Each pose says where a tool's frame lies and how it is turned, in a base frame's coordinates. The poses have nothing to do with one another.
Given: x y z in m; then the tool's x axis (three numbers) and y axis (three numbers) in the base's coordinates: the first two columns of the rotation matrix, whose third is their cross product.
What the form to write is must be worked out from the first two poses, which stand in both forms.
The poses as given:
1: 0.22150 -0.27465 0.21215 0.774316 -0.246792 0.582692 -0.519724 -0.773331 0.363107
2: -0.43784 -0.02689 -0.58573 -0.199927 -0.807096 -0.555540 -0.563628 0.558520 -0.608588
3: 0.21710 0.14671 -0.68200 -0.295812 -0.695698 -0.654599 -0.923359 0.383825 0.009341
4: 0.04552 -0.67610 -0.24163 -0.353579 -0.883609 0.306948 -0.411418 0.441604 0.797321
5: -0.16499 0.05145 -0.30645 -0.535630 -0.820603 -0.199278 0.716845 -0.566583 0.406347
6: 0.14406 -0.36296 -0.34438 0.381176 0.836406 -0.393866 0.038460 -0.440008 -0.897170
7: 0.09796 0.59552 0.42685 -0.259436 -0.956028 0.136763 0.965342 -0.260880 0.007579
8: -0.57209 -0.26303 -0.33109 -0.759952 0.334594 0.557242 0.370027 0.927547 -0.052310
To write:
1: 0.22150 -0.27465 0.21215 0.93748 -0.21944 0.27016 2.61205
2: -0.43784 -0.02689 -0.58573 -0.50191 0.85133 -0.15274 2.21929
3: 0.21710 0.14671 -0.68200 -0.54169 0.81487 0.20628 2.55703
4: 0.04552 -0.67610 -0.24163 0.45948 -0.82132 -0.33811 2.36860
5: -0.16499 0.05145 -0.30645 0.20825 -0.15519 -0.96569 2.22087
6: 0.14406 -0.36296 -0.34438 -0.78753 -0.34090 0.51340 2.25153
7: 0.09796 0.59552 0.42685 -0.06555 -0.05617 -0.99627 1.83887
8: -0.57209 -0.26303 -0.33109 -0.19639 -0.98001 -0.03181 2.55090
